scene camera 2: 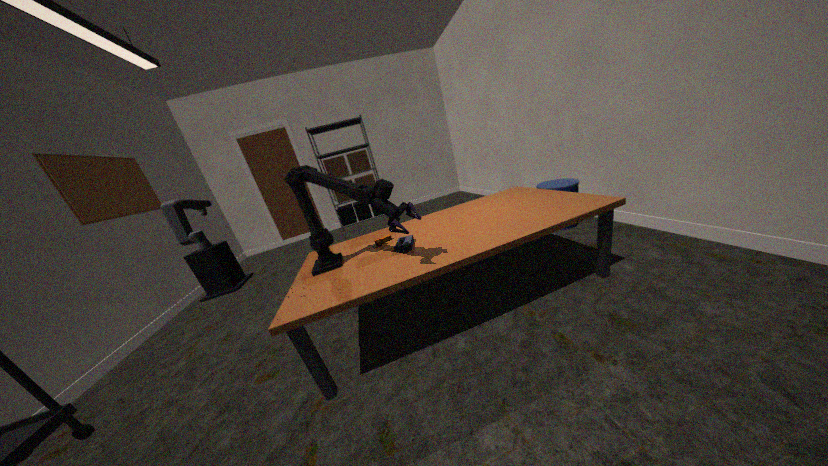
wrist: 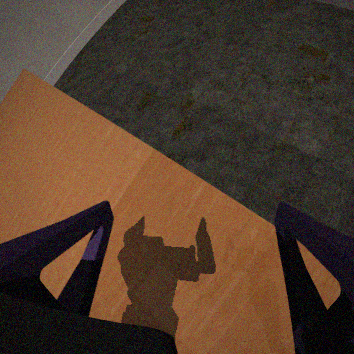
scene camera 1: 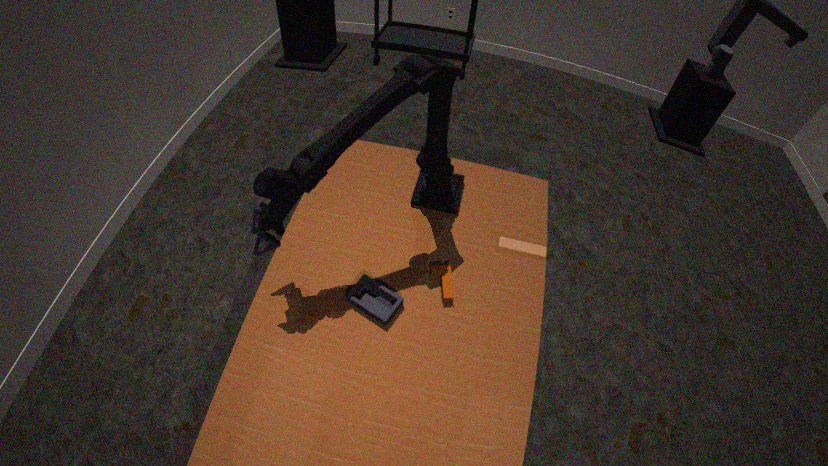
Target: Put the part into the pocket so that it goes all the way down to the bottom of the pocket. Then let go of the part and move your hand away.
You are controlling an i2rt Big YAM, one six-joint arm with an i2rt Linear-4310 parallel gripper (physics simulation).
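Where they show: gripper, between the fingertips: [scene camera 2: 415, 225] [wrist: 191, 210] [scene camera 1: 254, 243]; arm's base, origin of its link: [scene camera 2: 327, 261] [scene camera 1: 438, 188].
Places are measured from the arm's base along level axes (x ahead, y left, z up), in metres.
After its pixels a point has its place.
Note:
The orange part [scene camera 1: 446, 287] {x 0.369, y 0.104, z 0.002 m} [scene camera 2: 382, 240] {x 0.342, y 0.084, z -0.008 m}, a bar with a short leg at one end, lies on the table beside the pocket block, on the arm-base side in scene camera 2. The grey pocket block [scene camera 1: 366, 310] {x 0.502, y -0.098, z 0.000 m} [scene camera 2: 405, 244] {x 0.453, y -0.156, z 0.009 m} sits on the table with its opening upward; part of its inside is in the arm's shadow. The part is outside the pocket. My gripper [scene camera 1: 255, 232] {x 0.484, y -0.418, z 0.176 m} [scene camera 2: 413, 225] {x 0.484, y -0.418, z 0.176 m} [wrist: 191, 210] {x 0.484, y -0.418, z 0.176 m} is open and empty, raised above the table. In scene camera 1 it shows at the left table edge. Neither part nor block shows in the wrist view.
The wooden table [scene camera 1: 370, 399] {x 0.744, y -0.017, z -0.028 m} [scene camera 2: 492, 231] {x 0.908, y -0.280, z -0.028 m} [wrist: 60, 150] {x 0.929, y -0.313, z -0.028 m} carries the arm base [scene camera 1: 437, 193] {x 0.041, y 0.003, z 0.020 m} [scene camera 2: 327, 263] {x 0.009, y -0.058, z 0.009 m}. A table edge crosses the wrist view, with floor beyond it. A dark cart [scene camera 1: 422, 41] and a second arm on a pedestal [scene camera 1: 695, 107] [scene camera 2: 215, 269] stand off the table.

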